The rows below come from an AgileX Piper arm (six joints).
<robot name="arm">
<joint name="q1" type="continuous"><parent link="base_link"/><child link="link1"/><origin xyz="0 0 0.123" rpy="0 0 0"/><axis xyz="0 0 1"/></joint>
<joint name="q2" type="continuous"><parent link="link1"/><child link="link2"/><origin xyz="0 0 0" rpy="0 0 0"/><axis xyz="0 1 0"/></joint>
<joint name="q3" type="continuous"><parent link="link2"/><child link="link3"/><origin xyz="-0.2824 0 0.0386" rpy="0 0 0"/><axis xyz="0 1 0"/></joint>
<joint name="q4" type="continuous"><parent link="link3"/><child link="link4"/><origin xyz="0.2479 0 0.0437" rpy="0 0 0"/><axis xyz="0.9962 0 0.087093"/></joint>
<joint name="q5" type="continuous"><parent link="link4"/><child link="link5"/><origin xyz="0 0 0" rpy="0 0 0"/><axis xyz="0 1 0"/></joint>
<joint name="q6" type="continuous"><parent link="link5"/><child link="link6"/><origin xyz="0.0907 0 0.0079" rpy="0 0 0"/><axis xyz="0.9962 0 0.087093"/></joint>
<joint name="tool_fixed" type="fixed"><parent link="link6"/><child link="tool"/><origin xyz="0 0 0" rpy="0 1.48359 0"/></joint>
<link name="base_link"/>
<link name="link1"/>
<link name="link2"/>
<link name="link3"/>
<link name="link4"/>
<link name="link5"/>
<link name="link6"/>
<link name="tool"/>
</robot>
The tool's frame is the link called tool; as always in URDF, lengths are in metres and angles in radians. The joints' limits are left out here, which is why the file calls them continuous.
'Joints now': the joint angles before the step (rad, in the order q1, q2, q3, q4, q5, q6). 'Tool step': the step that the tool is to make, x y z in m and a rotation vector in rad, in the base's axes. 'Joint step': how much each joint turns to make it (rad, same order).
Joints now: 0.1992, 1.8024, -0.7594, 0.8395, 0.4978, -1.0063
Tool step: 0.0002, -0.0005, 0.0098, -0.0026, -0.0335, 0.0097
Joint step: 0.0000, -0.0339, -0.0023, -0.0206, 0.0014, 0.0083
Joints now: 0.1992, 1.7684, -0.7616, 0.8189, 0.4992, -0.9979
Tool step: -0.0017, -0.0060, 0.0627, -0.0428, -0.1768, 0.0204
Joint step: 0.0000, -0.2007, -0.0441, -0.2148, 0.0339, 0.1683
